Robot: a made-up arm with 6 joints.
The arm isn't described. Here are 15 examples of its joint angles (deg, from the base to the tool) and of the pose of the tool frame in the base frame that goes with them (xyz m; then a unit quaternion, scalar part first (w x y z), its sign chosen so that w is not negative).
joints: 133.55 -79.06 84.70 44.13 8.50 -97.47
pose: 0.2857 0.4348 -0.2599 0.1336 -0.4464 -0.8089 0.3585
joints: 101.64 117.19 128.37 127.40 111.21 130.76
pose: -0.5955 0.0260 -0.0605 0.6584 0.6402 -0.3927 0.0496
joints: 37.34 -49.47 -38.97 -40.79 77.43 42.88
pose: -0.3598 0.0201 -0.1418 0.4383 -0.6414 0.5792 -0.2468
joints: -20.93 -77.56 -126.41 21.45 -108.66 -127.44
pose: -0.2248 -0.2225 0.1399 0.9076 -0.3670 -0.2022 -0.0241
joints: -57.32 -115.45 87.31 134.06 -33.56 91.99
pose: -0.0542 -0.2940 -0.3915 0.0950 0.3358 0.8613 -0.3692
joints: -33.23 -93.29 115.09 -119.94 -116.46 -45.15
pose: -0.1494 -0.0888 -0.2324 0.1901 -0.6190 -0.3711 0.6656
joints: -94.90 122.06 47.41 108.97 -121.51 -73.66
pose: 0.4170 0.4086 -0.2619 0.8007 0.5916 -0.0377 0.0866
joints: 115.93 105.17 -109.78 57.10 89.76 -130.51
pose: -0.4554 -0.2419 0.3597 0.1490 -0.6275 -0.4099 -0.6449
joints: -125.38 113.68 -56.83 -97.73 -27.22 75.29
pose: 0.0181 0.2893 -0.1465 0.4903 0.2166 0.5373 -0.6511
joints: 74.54 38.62 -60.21 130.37 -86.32 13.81
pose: 0.1875 0.0454 0.3082 0.3423 0.8566 -0.0634 0.3808
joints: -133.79 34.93 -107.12 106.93 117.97 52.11
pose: -0.2446 0.0286 0.1810 0.0186 -0.3049 -0.0830 0.9486
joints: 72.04 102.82 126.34 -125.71 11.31 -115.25
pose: -0.2959 -0.2008 -0.0794 0.8919 0.4326 0.0603 -0.1173
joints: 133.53 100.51 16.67 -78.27 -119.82 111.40
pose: -0.4099 -0.0397 -0.0667 0.1119 -0.3374 -0.4771 -0.8037
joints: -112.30 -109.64 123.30 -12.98 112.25 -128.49
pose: 0.3065 -0.4822 0.0099 0.1129 0.7662 -0.5919 -0.2231
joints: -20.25 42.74 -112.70 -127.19 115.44 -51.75
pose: 0.0052 -0.0972 0.2392 0.1159 0.3640 -0.8606 -0.3369
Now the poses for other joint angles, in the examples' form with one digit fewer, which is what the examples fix.
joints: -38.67 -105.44 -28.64 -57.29 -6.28 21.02
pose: -0.014 -0.401 -0.224 0.706 -0.322 0.121 0.619
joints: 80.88 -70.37 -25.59 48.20 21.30 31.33
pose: -0.346 0.520 -0.170 0.857 -0.155 0.377 0.315
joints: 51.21 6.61 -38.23 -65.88 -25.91 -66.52
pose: -0.007 -0.018 -0.028 0.440 -0.421 -0.131 -0.783
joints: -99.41 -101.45 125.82 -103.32 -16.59 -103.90
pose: 0.212 -0.195 -0.108 0.798 0.458 0.324 -0.220
